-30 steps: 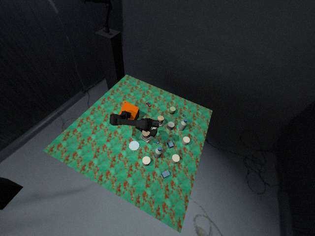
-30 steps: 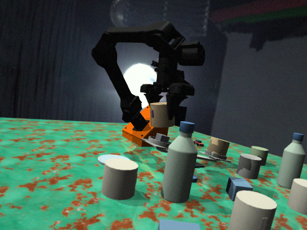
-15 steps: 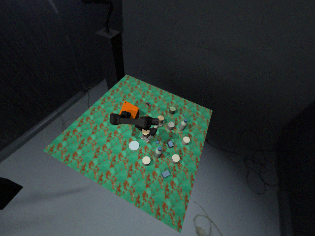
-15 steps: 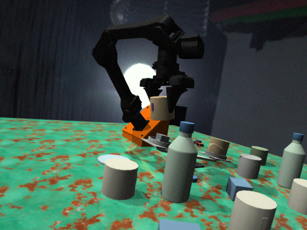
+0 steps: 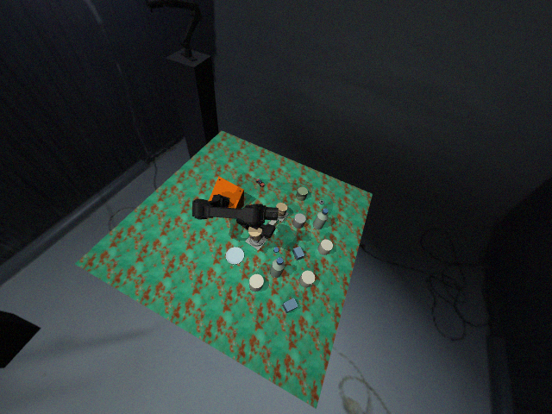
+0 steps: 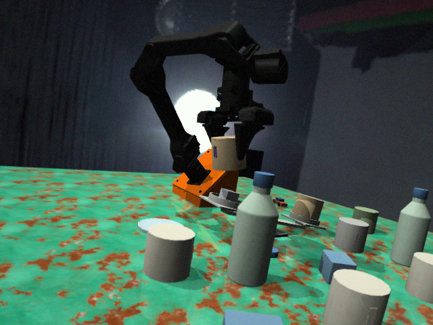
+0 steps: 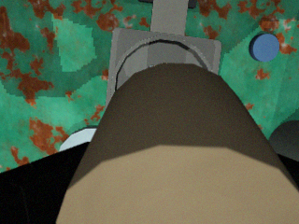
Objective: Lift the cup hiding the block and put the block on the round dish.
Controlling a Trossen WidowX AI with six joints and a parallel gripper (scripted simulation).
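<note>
Right now the small grey block is 10 mm to the left of my gripper tip and 80 mm below it. Round my gripper tip: round pale dish (80 mm behind, 90 mm to the right, 170 mm below); then small blue disc (120 mm ahead, 30 mm to the left, 160 mm below); then tiny red toy car (160 mm behind, 460 mm to the left, 160 mm below).
</note>
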